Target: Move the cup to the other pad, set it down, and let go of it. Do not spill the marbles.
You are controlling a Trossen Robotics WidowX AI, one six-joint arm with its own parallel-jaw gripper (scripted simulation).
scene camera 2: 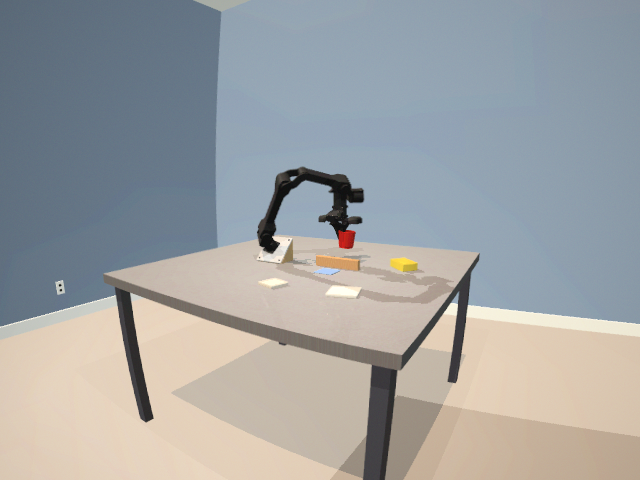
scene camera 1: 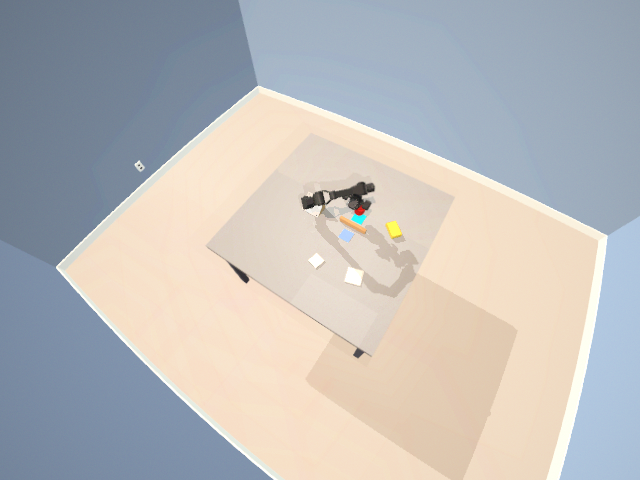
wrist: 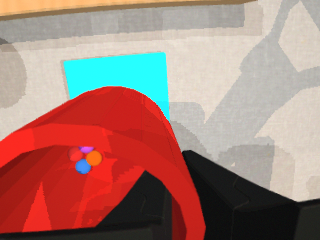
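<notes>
A red cup is there for me to see, and so is a cyan pad. I can see my gripper as well.
</notes>
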